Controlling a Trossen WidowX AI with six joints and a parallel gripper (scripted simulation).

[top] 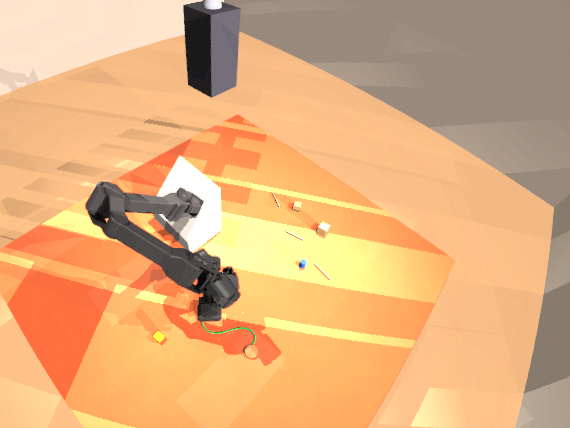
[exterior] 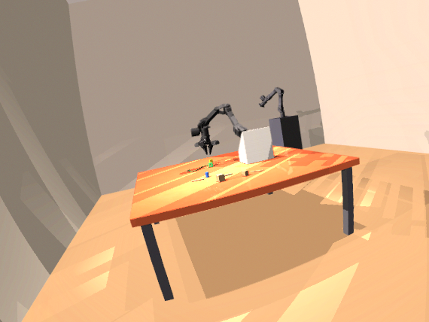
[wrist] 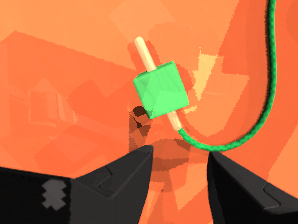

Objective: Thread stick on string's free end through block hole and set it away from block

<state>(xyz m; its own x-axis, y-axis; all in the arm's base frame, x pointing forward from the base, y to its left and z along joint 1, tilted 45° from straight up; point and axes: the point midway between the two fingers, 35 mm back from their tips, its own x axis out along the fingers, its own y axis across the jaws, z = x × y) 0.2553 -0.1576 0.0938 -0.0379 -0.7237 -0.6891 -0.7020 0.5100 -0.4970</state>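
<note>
Now: gripper tip 8 cm above the green block and 2 cm to the right of it. Round my gripper tip: yellow cube 17 cm to the right, 8 cm below, 6 cm behind; thin wooden stick 8 cm below, 1 cm to the left; round wooden button 18 cm ahead, 8 cm below, 2 cm to the right.
</note>
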